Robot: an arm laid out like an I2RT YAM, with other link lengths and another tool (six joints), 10 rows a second.
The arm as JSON. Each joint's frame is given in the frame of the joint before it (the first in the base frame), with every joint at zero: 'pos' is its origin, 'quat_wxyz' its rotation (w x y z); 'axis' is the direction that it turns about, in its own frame. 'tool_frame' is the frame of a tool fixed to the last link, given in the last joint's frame.
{
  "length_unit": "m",
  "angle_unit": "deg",
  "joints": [
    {
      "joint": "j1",
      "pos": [
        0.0,
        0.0,
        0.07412
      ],
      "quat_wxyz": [
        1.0,
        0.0,
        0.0,
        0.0
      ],
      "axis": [
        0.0,
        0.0,
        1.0
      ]
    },
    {
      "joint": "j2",
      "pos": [
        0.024,
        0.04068,
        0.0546
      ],
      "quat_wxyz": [
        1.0,
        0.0,
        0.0,
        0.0
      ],
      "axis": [
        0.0,
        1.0,
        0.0
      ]
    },
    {
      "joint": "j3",
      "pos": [
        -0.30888,
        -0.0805,
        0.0
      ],
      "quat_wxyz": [
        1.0,
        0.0,
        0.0,
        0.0
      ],
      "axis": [
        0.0,
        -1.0,
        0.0
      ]
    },
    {
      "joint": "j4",
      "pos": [
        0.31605,
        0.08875,
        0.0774
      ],
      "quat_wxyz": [
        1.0,
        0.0,
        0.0,
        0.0
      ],
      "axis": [
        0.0,
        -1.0,
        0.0
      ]
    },
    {
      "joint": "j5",
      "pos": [
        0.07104,
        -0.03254,
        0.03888
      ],
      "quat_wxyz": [
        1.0,
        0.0,
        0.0,
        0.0
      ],
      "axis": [
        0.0,
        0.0,
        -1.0
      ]
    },
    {
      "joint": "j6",
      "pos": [
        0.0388,
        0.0,
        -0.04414
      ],
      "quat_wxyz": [
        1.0,
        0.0,
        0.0,
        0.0
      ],
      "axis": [
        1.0,
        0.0,
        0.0
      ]
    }
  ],
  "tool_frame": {
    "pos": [
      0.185,
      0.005,
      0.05
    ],
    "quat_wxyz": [
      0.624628,
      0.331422,
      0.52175,
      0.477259
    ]
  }
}
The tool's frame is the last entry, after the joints.
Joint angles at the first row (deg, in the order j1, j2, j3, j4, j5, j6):
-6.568 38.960 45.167 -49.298 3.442 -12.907
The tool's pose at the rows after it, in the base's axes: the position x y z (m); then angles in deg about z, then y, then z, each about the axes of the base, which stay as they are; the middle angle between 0 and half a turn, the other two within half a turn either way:
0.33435, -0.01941, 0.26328, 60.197, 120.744, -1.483
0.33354, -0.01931, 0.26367, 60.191, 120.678, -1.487
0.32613, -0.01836, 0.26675, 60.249, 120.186, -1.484
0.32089, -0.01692, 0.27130, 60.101, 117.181, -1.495
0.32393, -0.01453, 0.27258, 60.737, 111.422, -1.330
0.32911, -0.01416, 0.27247, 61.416, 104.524, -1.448
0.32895, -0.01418, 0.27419, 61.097, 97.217, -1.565
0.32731, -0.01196, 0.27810, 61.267, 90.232, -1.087
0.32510, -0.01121, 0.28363, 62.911, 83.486, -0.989
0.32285, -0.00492, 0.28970, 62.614, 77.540, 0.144
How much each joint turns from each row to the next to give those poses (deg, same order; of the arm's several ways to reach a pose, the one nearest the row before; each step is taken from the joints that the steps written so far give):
-0.002 0.001 0.001 0.022 -0.001 -0.001
0.004 -0.198 -0.022 -0.110 0.003 0.004
-0.002 -1.726 -0.154 -1.092 -0.045 0.085
0.174 -3.520 -2.207 1.681 -0.001 0.174
0.655 -4.547 -5.268 6.339 -0.023 1.289
0.349 -4.918 -6.667 8.503 0.000 1.333
0.025 -6.076 -6.906 8.130 0.003 0.198
0.002 -5.595 -6.121 7.455 -0.632 0.504
0.105 -4.654 -5.419 7.278 -0.441 2.097
1.118 -3.347 -4.613 7.211 0.024 0.153

